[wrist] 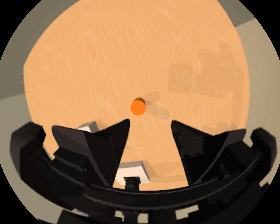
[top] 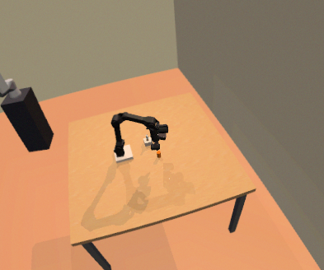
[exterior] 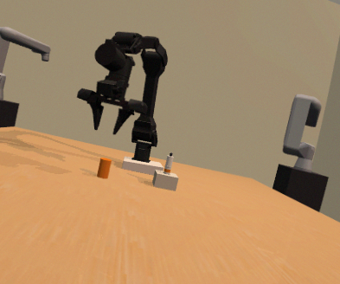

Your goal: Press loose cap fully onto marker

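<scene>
The orange cap is 2 cm to the left of my gripper tip and 9 cm below it. Round my gripper tip: holder block (7 cm behind, 19 cm to the left, 10 cm below).
</scene>
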